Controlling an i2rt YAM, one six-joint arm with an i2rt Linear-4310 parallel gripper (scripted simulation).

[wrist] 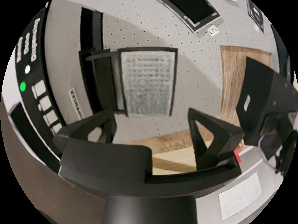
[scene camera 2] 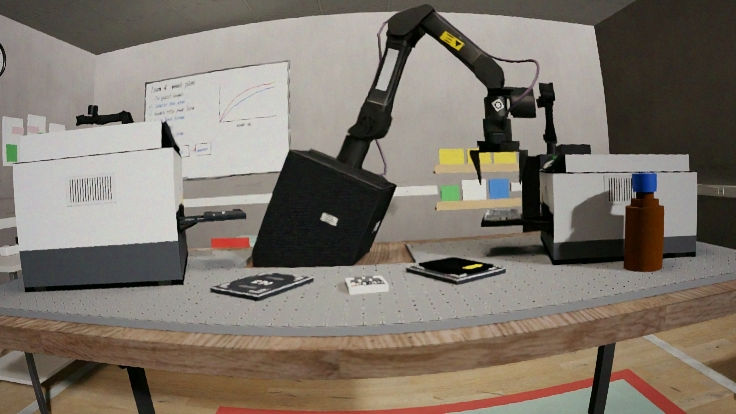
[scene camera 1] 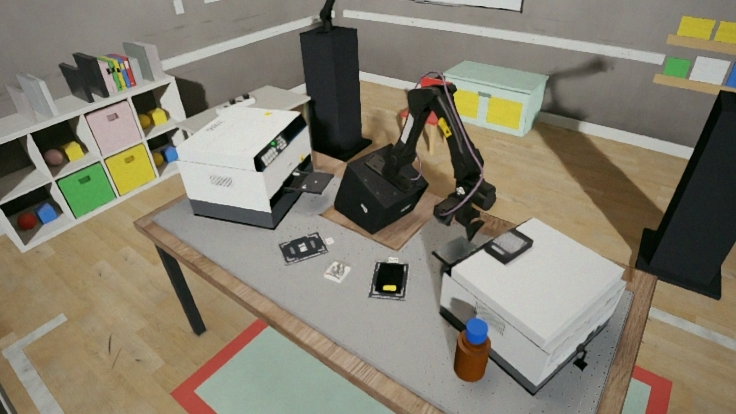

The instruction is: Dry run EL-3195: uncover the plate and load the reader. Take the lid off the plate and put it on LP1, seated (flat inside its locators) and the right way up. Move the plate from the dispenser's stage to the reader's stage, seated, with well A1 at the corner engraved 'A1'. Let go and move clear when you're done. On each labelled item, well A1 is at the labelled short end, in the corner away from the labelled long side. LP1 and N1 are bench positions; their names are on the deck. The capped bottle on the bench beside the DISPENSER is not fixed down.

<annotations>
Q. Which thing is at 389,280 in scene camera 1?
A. A black lid.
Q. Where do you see a black lid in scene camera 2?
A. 452,265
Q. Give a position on a white well plate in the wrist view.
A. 155,107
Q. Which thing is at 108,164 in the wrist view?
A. My gripper.
</annotations>
